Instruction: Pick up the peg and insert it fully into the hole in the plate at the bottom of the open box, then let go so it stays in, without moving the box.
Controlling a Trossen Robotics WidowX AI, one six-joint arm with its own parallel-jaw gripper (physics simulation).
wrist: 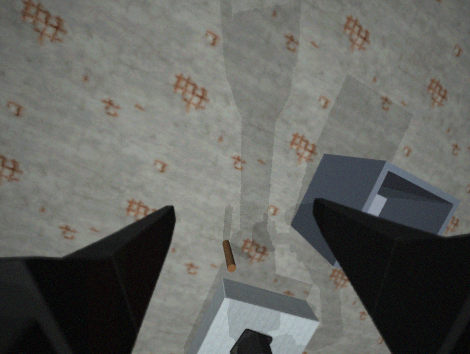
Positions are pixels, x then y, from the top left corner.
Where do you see a blue-grey box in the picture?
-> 351, 181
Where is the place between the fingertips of my gripper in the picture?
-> At 244, 209
